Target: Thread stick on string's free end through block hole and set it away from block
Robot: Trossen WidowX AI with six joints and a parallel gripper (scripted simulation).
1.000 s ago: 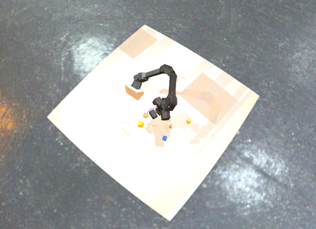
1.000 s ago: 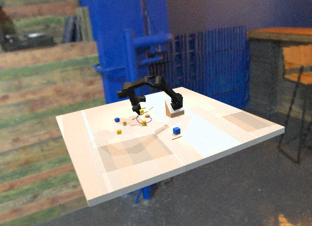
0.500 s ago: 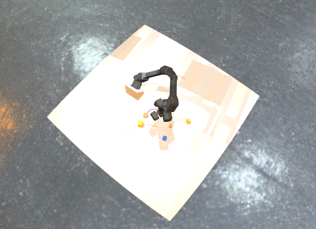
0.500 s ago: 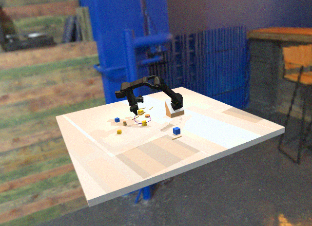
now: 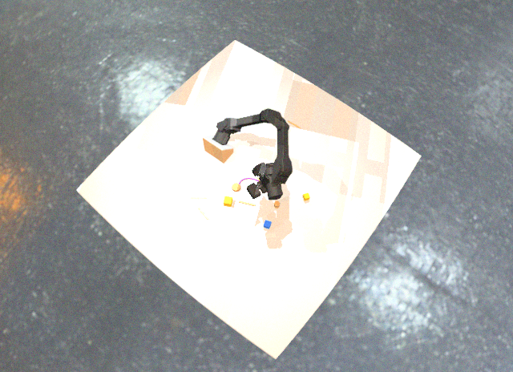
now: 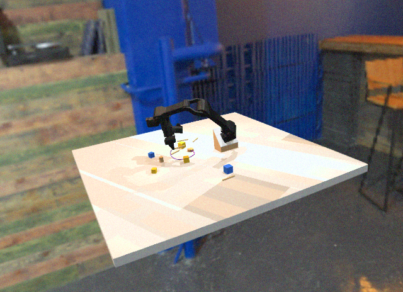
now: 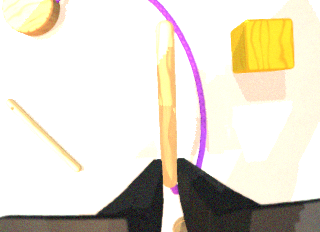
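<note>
Now: gripper tip 80 mm short of the small wooden cylinder, 20 mm to the left of it and 50 mm above it. From my gripper tip the other things lie so: round wooden button: 130 mm behind, 50 mm to the right, 50 mm below; yellow cube: 30 mm behind, 90 mm to the left, 40 mm below.
</note>
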